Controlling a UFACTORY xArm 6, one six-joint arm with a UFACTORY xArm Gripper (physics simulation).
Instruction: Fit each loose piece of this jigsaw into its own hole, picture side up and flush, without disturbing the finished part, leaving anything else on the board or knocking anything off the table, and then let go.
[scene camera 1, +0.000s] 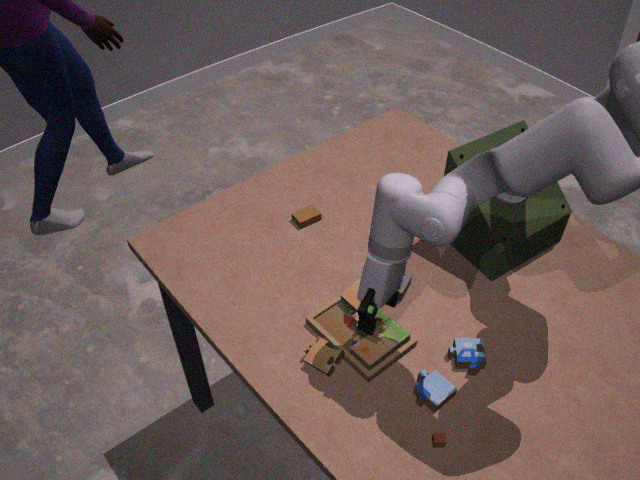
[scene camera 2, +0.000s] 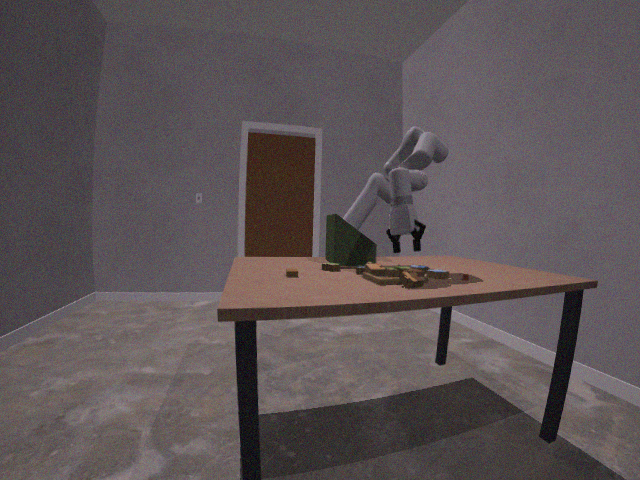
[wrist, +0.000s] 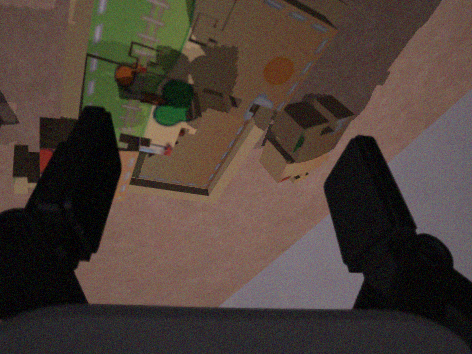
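Observation:
The jigsaw board (scene camera 1: 370, 373) (scene camera 2: 382, 280) (wrist: 74, 75) has a green finished part (scene camera 1: 395, 331) (wrist: 111, 30) and bare brown hollows. A tan piece (scene camera 1: 323, 356) (scene camera 2: 412, 279) (wrist: 305, 120) lies tilted outside the board, against its rim. Part of an orange piece (scene camera 1: 351, 295) (scene camera 2: 374, 267) (wrist: 126, 170) shows at the board's back left, raised above the rim; the arm partly hides it in scene camera 1. Two blue picture pieces, one with a car (scene camera 1: 468, 351) and one mostly pale blue (scene camera 1: 437, 388), lie on the table. My gripper (scene camera 1: 380, 317) (scene camera 2: 406, 251) (wrist: 232, 149) is open and empty above the board.
An orange block (scene camera 1: 306, 216) (scene camera 2: 292, 272) lies at the back left, and a small red-brown cube (scene camera 1: 438, 439) (scene camera 2: 465, 276) near the front. The green arm base (scene camera 1: 509, 248) (scene camera 2: 347, 245) stands behind. Another small block (scene camera 2: 330, 267) shows near it. The table edge runs beside the tilted piece.

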